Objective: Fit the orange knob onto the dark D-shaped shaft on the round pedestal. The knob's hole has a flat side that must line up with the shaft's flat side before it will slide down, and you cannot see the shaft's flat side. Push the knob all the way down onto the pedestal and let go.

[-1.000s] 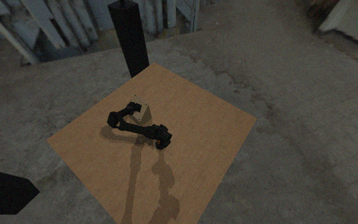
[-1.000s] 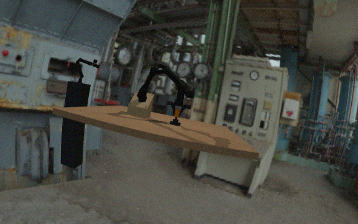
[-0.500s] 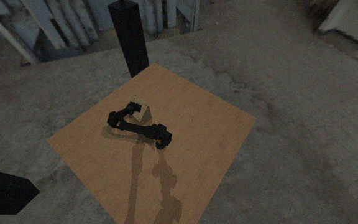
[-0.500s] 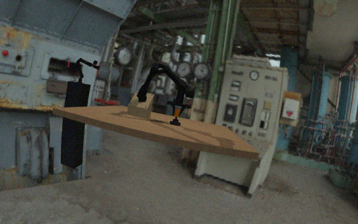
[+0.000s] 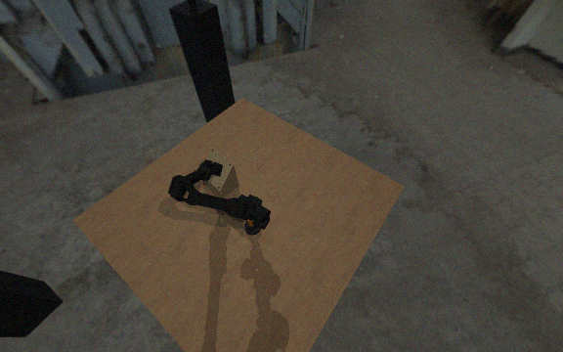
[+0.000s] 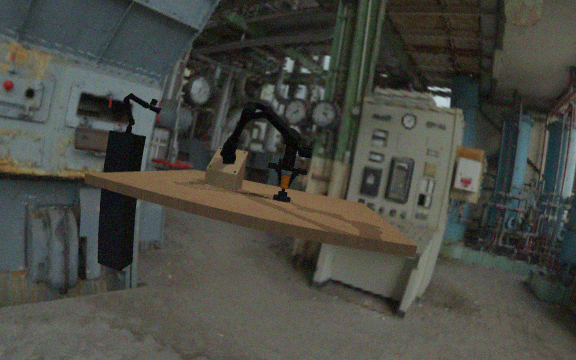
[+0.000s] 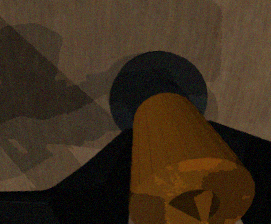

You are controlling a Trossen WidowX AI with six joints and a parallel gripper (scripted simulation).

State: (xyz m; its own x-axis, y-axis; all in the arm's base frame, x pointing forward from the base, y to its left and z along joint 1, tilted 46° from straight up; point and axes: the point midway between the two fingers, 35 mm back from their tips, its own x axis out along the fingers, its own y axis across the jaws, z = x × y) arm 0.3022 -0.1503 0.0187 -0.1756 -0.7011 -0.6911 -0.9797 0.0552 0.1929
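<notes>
Right now the orange knob is 2 cm above my gripper tip. Also, from my gripper tip: dark round pedestal: 4 cm below.
</notes>
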